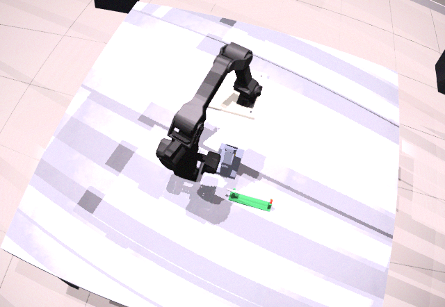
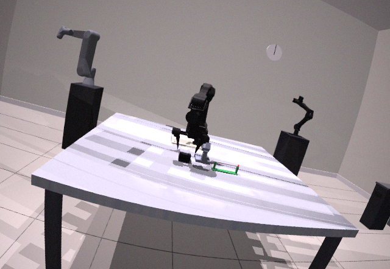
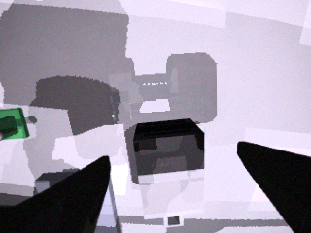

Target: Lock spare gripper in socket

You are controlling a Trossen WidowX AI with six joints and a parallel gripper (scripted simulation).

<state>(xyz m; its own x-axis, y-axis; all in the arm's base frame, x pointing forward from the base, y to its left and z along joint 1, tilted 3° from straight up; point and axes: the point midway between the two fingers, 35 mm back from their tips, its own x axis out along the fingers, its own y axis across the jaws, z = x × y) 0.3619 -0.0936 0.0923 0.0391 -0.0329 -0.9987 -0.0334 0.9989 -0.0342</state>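
Now: gripper tip 50 mm past the spare gripper and 40 mm above it. Also, from my gripper tip: grey mount: 80 mm behind, 110 mm to the left, 10 mm below; green cradle: 10 mm ahead, 220 mm to the left, 40 mm below.
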